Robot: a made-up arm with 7 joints. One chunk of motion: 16 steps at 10 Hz.
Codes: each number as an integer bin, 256 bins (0 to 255) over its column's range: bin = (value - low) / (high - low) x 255, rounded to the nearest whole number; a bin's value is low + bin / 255 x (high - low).
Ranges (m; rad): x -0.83..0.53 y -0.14..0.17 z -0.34..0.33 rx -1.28..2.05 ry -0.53..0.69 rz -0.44..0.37
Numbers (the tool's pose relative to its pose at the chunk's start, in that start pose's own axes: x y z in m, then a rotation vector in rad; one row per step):
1: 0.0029 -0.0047 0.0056 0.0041 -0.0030 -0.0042
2: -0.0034 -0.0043 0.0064 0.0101 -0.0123 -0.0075
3: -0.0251 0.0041 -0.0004 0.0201 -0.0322 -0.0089
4: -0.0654 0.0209 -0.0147 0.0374 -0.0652 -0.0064
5: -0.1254 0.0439 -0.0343 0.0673 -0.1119 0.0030
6: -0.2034 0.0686 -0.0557 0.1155 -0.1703 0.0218
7: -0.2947 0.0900 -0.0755 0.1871 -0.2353 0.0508
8: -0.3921 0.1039 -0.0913 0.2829 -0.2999 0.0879
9: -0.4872 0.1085 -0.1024 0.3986 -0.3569 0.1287
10: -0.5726 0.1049 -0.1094 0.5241 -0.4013 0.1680
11: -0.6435 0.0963 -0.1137 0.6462 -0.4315 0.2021
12: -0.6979 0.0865 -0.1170 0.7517 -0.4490 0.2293
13: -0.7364 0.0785 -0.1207 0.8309 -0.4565 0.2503
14: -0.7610 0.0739 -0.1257 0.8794 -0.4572 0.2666
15: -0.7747 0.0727 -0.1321 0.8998 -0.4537 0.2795
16: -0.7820 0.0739 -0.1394 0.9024 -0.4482 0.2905
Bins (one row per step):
1: 156 111 132 98 110 137
2: 155 112 132 99 108 136
3: 151 119 129 100 104 136
4: 143 132 124 101 97 137
5: 132 151 116 103 87 139
6: 117 172 108 107 75 145
7: 100 189 101 112 62 155
8: 82 201 95 120 48 166
9: 64 204 90 129 36 179
10: 48 201 88 138 27 191
11: 35 194 86 148 21 202
12: 25 186 85 156 17 211
13: 18 180 83 162 15 217
14: 13 176 82 165 15 222
15: 10 175 79 167 16 227
16: 9 176 76 167 17 230

